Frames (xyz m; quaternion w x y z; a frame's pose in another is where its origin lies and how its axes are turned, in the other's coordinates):
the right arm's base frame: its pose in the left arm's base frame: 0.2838 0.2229 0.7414 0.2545 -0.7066 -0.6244 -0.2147
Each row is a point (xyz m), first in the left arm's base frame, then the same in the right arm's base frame.
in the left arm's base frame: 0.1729 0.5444 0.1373
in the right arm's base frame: -0.1409 -0.0838 0.6736
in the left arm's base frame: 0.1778 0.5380 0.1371
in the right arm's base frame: -0.1454 -0.0784 0.6696
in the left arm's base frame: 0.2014 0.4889 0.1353
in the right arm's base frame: -0.1814 -0.0504 0.6399
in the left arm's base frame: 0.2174 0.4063 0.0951
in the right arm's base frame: -0.2682 -0.0233 0.6191
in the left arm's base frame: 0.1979 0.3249 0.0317
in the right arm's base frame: -0.3730 -0.0295 0.6176
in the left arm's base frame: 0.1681 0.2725 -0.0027
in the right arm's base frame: -0.4387 -0.0511 0.6119
